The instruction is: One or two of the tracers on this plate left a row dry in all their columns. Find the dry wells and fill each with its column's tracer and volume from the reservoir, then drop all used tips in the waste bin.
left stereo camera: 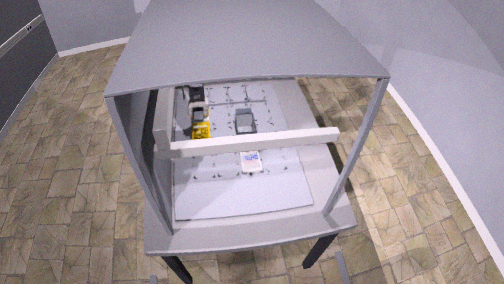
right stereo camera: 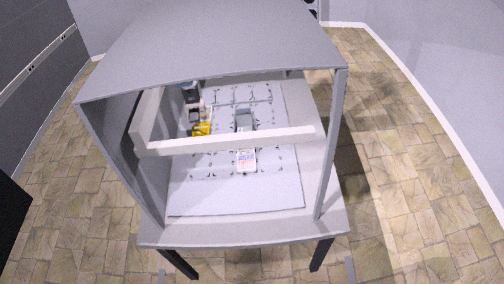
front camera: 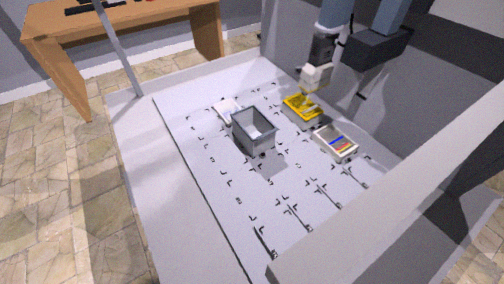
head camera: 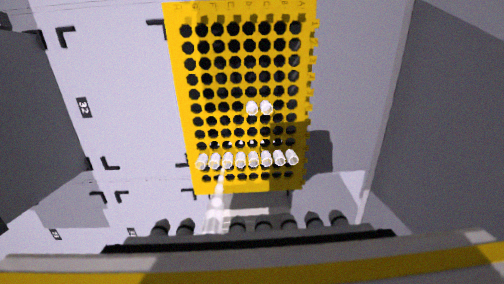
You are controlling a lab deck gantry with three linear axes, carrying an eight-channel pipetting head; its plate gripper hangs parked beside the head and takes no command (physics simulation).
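The pipetting head [front camera: 316, 75] stands over the yellow tip rack [front camera: 295, 101] [head camera: 185, 120] [left stereo camera: 201, 131] [right stereo camera: 201, 130]. In the head camera one clear tip [head camera: 217, 200] hangs from the third nozzle from the left; the other nozzles are bare. The rack holds a row of several white tips [head camera: 240, 159] and two tips [head camera: 259, 107] farther up. The plate [front camera: 219, 108] [left stereo camera: 251, 170] [right stereo camera: 245, 170] lies beyond the grey waste bin [front camera: 260, 145] [left stereo camera: 245, 112] [right stereo camera: 244, 112]. The reservoir [front camera: 322, 143] shows blue, red and yellow troughs. The plate gripper [front camera: 372, 85] hangs parked beside the head, open and empty. Plate wells are too small to read.
A white gantry beam [left stereo camera: 255, 141] [right stereo camera: 235, 140] crosses above the deck. The bin's tall walls rise between the plate and the rack side. A grey side wall [front camera: 435, 95] stands close behind the rack and reservoir. A wooden table [front camera: 125, 17] stands outside the deck.
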